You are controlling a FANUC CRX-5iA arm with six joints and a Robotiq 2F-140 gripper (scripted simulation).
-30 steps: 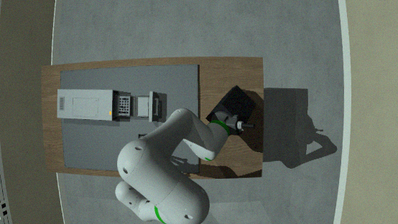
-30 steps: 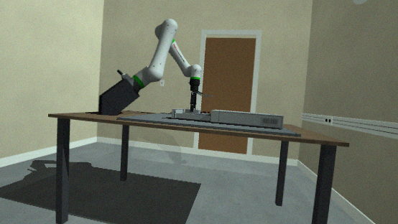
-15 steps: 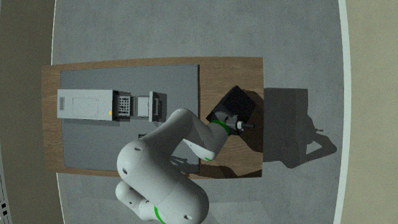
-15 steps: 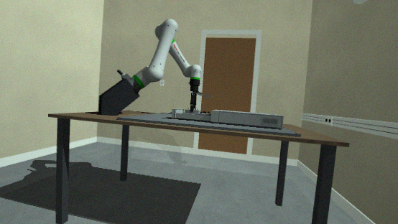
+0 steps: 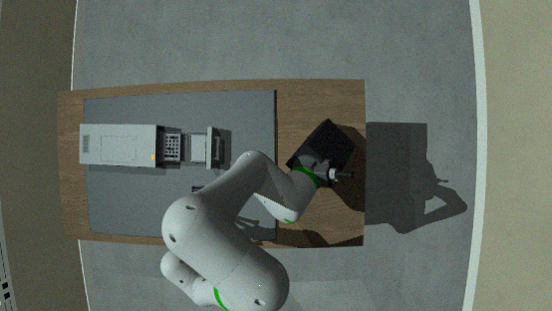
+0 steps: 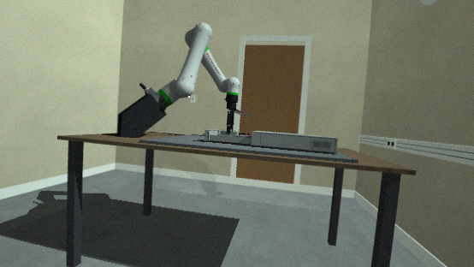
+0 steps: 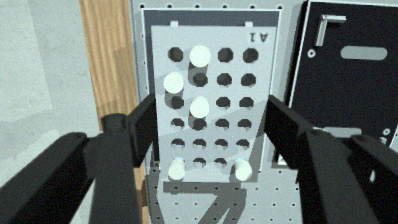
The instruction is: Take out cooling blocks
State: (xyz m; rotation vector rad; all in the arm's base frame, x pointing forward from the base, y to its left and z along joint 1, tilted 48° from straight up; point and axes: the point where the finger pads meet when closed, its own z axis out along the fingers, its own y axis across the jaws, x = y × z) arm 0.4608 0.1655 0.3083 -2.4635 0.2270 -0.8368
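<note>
My hand is 60 mm above the slot D2. Round my hand: drawer: 90 mm ahead, 400 mm to the right, 30 mm below; deck slot D1: 10 mm ahead, 140 mm to the right, 60 mm below; cooler COLD: 280 mm ahead, 400 mm to the right, 20 mm below.
</note>
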